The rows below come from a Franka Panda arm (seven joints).
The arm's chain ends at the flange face. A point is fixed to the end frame.
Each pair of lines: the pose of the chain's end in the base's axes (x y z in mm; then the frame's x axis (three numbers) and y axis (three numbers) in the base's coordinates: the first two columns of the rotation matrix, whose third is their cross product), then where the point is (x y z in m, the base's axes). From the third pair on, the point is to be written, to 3 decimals.
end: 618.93 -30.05 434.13 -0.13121 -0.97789 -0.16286 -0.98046 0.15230 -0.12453
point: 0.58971 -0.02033 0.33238
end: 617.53 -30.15 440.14 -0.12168 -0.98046 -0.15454 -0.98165 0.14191 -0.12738
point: 0.58839 -0.02159 0.33826
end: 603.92 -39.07 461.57 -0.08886 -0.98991 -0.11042 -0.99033 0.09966 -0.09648
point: 0.571 -0.036 0.361
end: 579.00 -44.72 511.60 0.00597 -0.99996 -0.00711 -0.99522 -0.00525 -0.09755
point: 0.546 -0.055 0.411
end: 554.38 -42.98 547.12 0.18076 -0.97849 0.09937 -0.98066 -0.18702 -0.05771
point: 0.522 -0.070 0.450
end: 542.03 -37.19 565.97 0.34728 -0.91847 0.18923 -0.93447 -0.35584 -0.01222
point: 0.513 -0.079 0.473
